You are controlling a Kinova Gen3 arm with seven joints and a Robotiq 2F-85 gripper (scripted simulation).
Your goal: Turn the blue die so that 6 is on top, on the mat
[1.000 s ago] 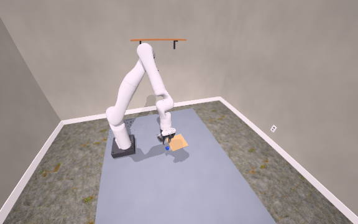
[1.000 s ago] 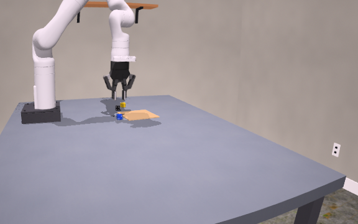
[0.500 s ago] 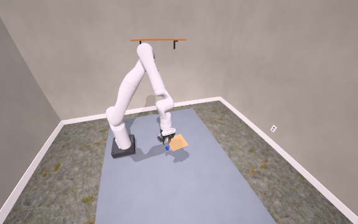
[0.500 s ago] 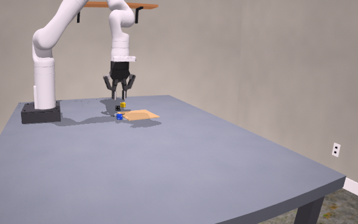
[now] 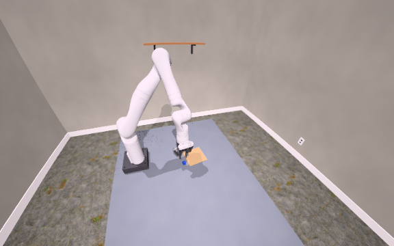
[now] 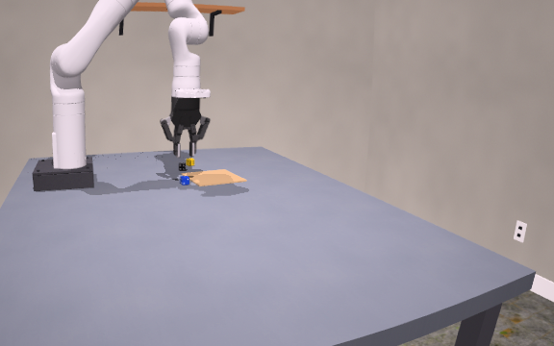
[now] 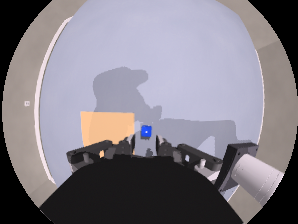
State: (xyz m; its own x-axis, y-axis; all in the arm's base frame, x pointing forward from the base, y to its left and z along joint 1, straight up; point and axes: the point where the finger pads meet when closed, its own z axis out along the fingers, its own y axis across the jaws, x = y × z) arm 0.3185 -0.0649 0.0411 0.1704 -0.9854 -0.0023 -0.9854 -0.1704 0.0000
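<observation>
Right now my hand is 80 mm above the blue die. Also, from my hand: black die (20 mm ahead, 160 mm to the left, 80 mm below); then mat (90 mm ahead, 50 mm to the left, 90 mm below); then yellow die (50 mm ahead, 230 mm to the left, 80 mm below).
</observation>
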